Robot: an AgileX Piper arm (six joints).
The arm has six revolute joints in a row. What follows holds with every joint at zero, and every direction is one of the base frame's. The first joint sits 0.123 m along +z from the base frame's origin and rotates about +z. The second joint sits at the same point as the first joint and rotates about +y. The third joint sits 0.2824 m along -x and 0.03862 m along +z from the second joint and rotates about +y. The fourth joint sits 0.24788 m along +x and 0.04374 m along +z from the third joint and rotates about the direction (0.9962, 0, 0.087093). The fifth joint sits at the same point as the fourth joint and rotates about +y. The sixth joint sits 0.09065 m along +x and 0.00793 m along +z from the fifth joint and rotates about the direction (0.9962, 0, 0.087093). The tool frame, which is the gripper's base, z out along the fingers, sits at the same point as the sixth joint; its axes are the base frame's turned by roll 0, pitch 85.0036 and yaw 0 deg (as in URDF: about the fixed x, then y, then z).
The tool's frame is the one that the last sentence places.
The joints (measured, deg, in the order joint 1, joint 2, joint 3, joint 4, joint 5, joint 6), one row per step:
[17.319 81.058 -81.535 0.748 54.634 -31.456]
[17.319 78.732 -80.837 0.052 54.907 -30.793]
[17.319 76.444 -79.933 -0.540 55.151 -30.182]
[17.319 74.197 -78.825 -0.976 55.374 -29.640]
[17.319 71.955 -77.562 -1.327 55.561 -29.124]
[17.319 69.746 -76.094 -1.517 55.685 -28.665]
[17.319 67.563 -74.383 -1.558 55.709 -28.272]
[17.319 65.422 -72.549 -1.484 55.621 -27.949]
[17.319 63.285 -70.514 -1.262 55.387 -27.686]
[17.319 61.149 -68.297 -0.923 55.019 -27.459]
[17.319 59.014 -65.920 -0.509 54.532 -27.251]
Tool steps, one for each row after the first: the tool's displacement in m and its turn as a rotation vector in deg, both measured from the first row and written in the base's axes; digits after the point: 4 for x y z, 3 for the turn. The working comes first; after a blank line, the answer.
Tool pose at each row, in the base's axes (x y z in m, rotation vector in deg; the steps are taken from these numbers as rounded here):
[0.2873 0.0906 0.3849 -57.283 126.959 -5.451]
[0.2768 0.0864 0.3929 -56.224 125.990 -6.180]
[0.2661 0.0823 0.3991 -55.261 125.195 -6.761]
[0.2556 0.0784 0.4037 -54.411 124.579 -7.145]
[0.2450 0.0746 0.4069 -53.611 124.066 -7.412]
[0.2346 0.0711 0.4086 -52.903 123.694 -7.483]
[0.2244 0.0678 0.4086 -52.302 123.453 -7.380]
[0.2146 0.0649 0.4074 -51.777 123.233 -7.161]
[0.2051 0.0622 0.4050 -51.310 123.047 -6.780]
[0.1958 0.0598 0.4013 -50.877 122.896 -6.268]
[0.1868 0.0576 0.3966 -50.460 122.780 -5.669]

[-0.0105 -0.0042 0.0080 0.161 -1.365 -0.571]
[-0.0212 -0.0083 0.0142 0.337 -2.506 -1.101]
[-0.0317 -0.0122 0.0188 0.557 -3.402 -1.566]
[-0.0423 -0.0160 0.0220 0.810 -4.159 -2.002]
[-0.0527 -0.0195 0.0237 1.127 -4.712 -2.371]
[-0.0629 -0.0228 0.0237 1.490 -5.071 -2.666]
[-0.0727 -0.0257 0.0225 1.898 -5.358 -2.885]
[-0.0822 -0.0284 0.0201 2.388 -5.552 -3.033]
[-0.0915 -0.0308 0.0164 2.946 -5.669 -3.134]
[-0.1005 -0.0330 0.0117 3.550 -5.724 -3.211]

